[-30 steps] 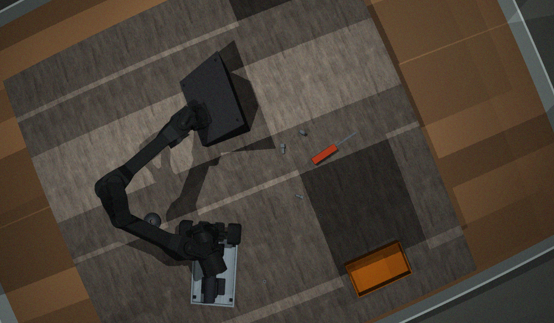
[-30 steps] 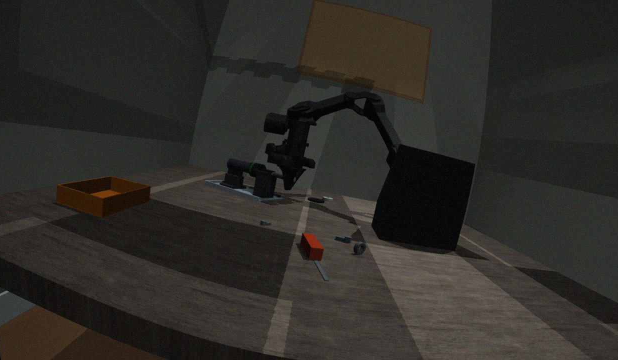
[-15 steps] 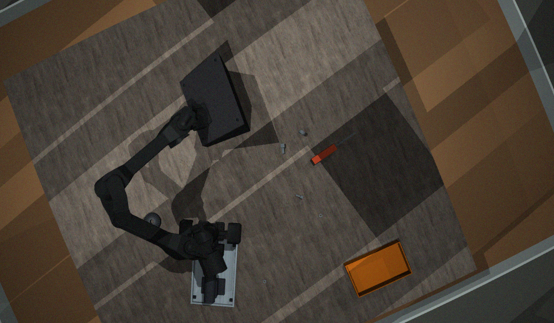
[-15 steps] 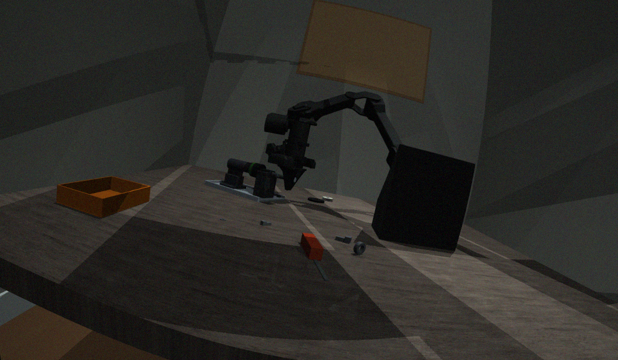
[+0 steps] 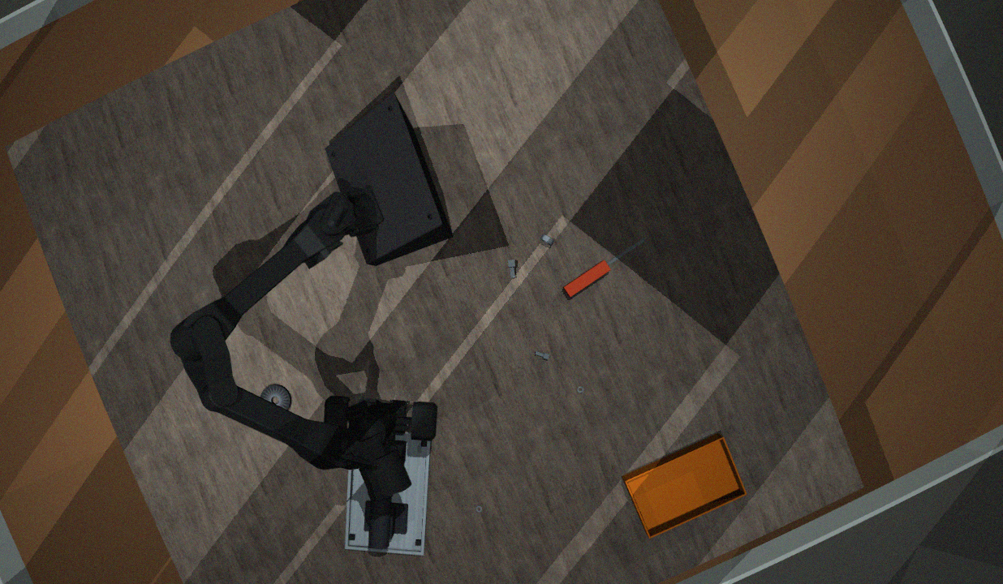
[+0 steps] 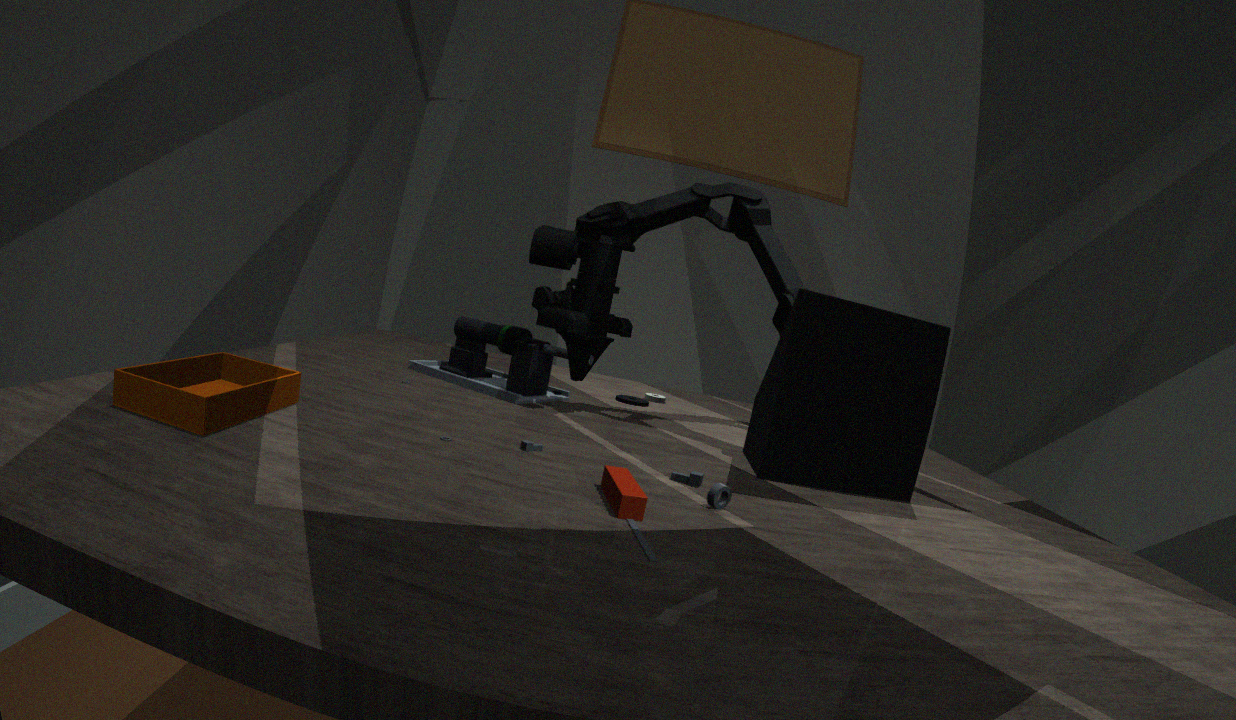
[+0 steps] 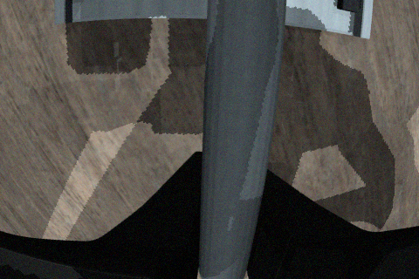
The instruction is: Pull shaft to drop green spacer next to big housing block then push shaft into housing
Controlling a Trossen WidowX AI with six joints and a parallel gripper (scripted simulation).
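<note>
Right now the grey shaft is 6 cm ahead of my gripper tip, 3 cm to the right of it and 3 cm above it. Round my gripper tip: green spacer (12 cm ahead, 6 cm to the right, 3 cm above); nut (17 cm behind, 38 cm to the left, 3 cm below); dark round piece (10 cm behind, 20 cm to the right, 4 cm below).
</note>
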